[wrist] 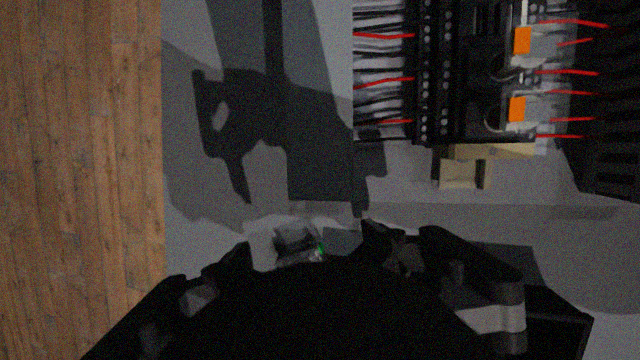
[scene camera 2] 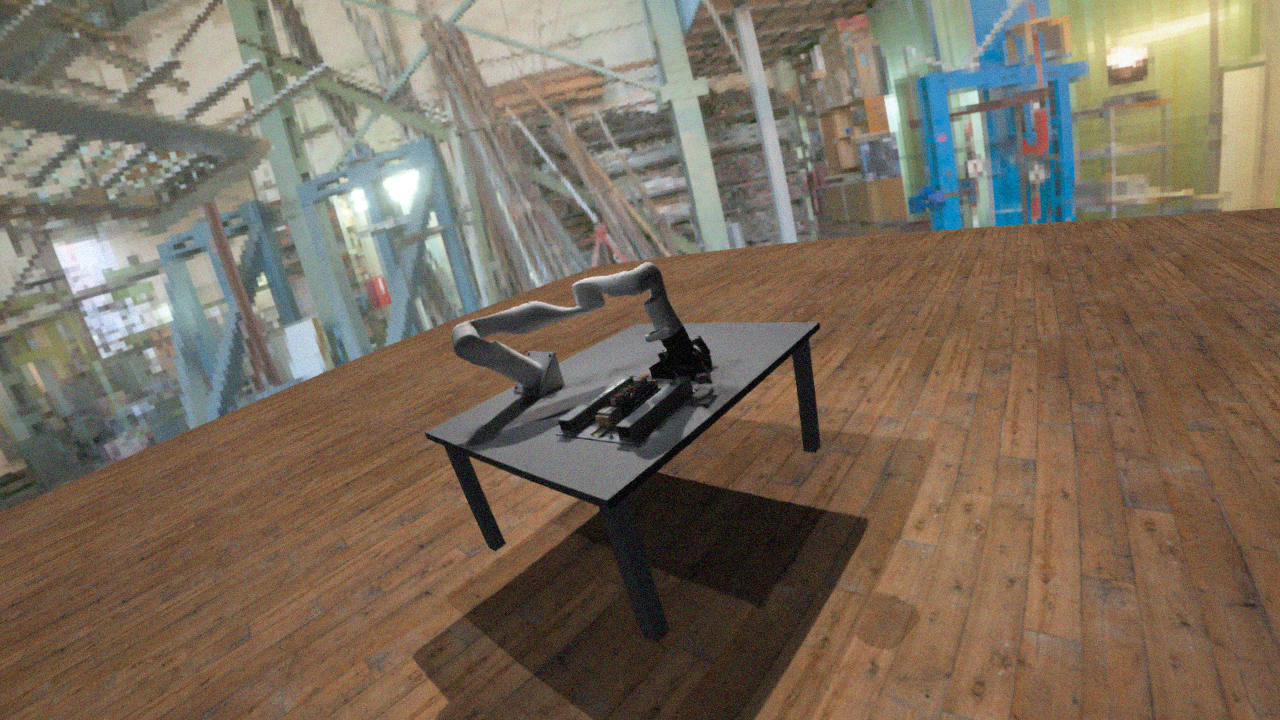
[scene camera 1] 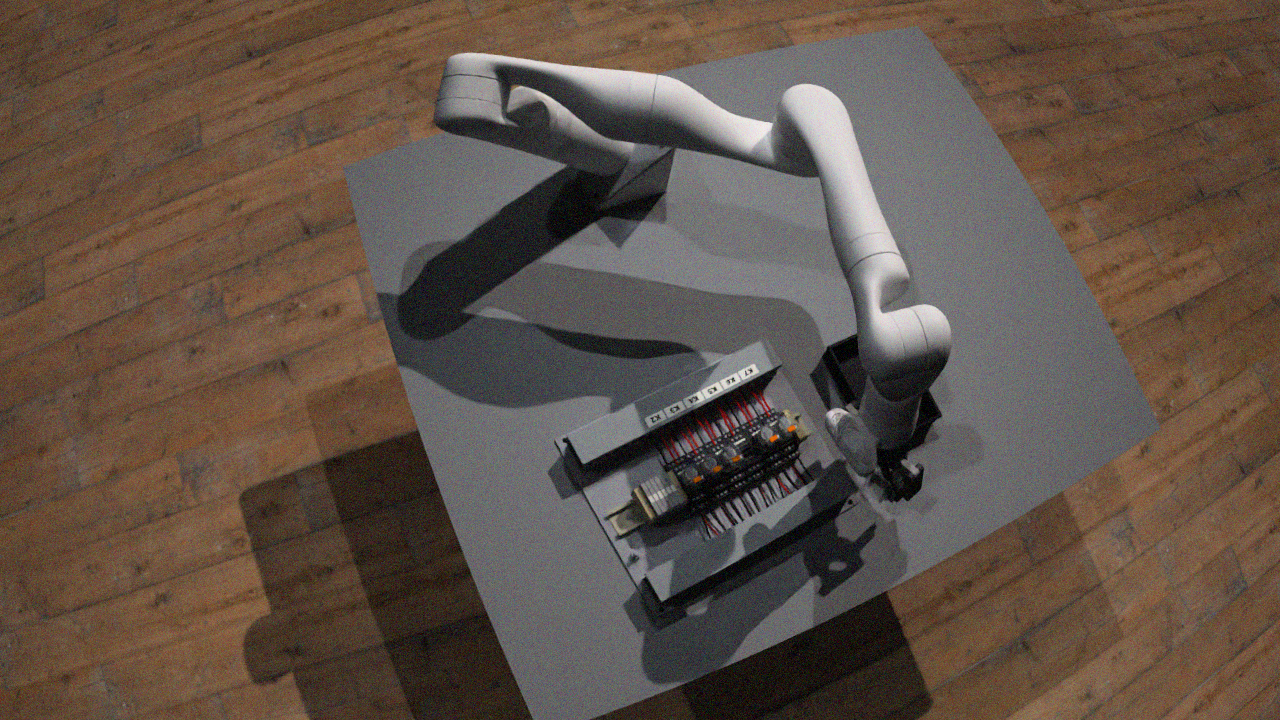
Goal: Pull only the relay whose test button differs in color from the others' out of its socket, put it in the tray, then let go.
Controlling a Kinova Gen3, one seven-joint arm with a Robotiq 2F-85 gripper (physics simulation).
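Places are measured from the arm's base along level axes (x left, y back, z up), in centimetres.
Pixels of known places: gripper, fingertip midpoint: (wrist: 307, 242) (scene camera 2: 695, 376) (scene camera 1: 872, 475); arm's base, link origin: (scene camera 2: 533, 375) (scene camera 1: 609, 146).
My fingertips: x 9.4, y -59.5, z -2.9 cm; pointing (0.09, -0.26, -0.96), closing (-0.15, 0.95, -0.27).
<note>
For each thing: its top centre in the pictures, then the offset to it from my fingertips. "pt": a spot on its surface instead.
- loose relay, top centre: (wrist: 299, 269) (scene camera 1: 889, 472) (scene camera 2: 702, 374) dx +2.7, dy -0.9, dz -0.6 cm
- black tray, surface spot: (wrist: 560, 303) (scene camera 1: 828, 355) pt dx +3.7, dy +17.9, dz -0.6 cm
- beige end clamp, surface spot: (wrist: 460, 172) pt dx -5.2, dy +11.2, dz -2.3 cm
A loose relay (wrist: 295, 240) with a clear case and a small green spot lies on its side beyond the panel's end, in the gap between my fingertips in the wrist view. My gripper (scene camera 1: 897, 479) (scene camera 2: 696, 360) (wrist: 307, 242) is open and holds nothing; its dark body hides part of the relay. Several relays with orange buttons (scene camera 1: 733, 457) (wrist: 517, 109) sit in the socket row, with a gap among them. The black tray (scene camera 1: 837, 374) (wrist: 560, 303) stands beside the panel, partly hidden under my arm in scene camera 1 and at lower right in the wrist view.
Two raised grey wire ducts (scene camera 1: 666, 416) (scene camera 1: 733, 555) flank the sockets, with red and black wires between. A beige end clamp (wrist: 460, 172) closes the row's near end in the wrist view. The table's edge (wrist: 164, 150) lies to the left there, with wooden floor beyond.
</note>
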